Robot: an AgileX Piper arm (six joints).
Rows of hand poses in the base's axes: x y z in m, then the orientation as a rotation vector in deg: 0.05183 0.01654 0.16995 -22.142 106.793 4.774; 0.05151 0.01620 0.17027 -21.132 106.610 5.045; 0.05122 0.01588 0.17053 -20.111 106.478 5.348; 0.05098 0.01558 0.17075 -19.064 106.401 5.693; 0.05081 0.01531 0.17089 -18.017 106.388 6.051; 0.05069 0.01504 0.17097 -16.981 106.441 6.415; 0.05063 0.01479 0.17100 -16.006 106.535 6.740; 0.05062 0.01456 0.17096 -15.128 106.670 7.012; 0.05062 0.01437 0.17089 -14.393 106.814 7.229; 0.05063 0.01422 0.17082 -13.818 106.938 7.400
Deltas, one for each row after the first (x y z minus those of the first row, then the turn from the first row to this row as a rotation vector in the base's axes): -0.00032 -0.00034 0.00032 0.729 -0.203 -0.537; -0.00061 -0.00066 0.00058 1.480 -0.346 -1.073; -0.00085 -0.00096 0.00080 2.265 -0.425 -1.613; -0.00102 -0.00123 0.00094 3.050 -0.433 -2.154; -0.00114 -0.00150 0.00102 3.824 -0.370 -2.693; -0.00120 -0.00175 0.00105 4.533 -0.265 -3.213; -0.00121 -0.00198 0.00101 5.150 -0.121 -3.698; -0.00121 -0.00217 0.00094 5.654 0.032 -4.112; -0.00120 -0.00232 0.00087 6.047 0.164 -4.437
